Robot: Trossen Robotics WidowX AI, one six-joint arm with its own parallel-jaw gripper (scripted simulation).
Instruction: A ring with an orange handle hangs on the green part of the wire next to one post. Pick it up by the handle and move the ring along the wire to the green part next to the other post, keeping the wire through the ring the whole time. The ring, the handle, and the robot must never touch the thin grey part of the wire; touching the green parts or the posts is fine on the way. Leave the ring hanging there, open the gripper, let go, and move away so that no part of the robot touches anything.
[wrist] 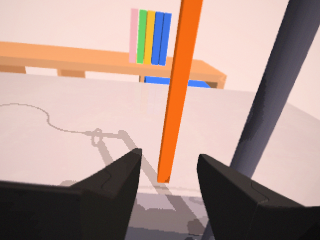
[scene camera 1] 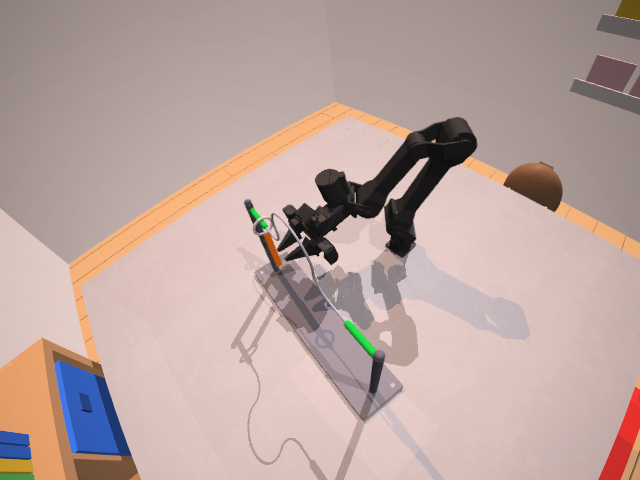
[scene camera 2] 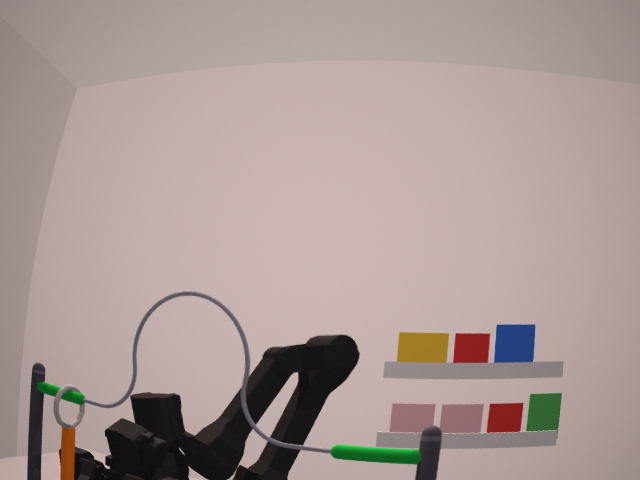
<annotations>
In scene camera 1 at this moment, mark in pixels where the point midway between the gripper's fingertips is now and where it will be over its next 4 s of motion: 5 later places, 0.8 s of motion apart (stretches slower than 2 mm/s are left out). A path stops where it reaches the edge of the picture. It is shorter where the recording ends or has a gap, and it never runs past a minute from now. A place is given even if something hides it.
The gripper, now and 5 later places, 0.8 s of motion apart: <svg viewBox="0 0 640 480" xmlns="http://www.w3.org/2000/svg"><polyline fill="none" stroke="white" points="281,255 269,265 264,270 264,268 265,271 271,280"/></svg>
</annotations>
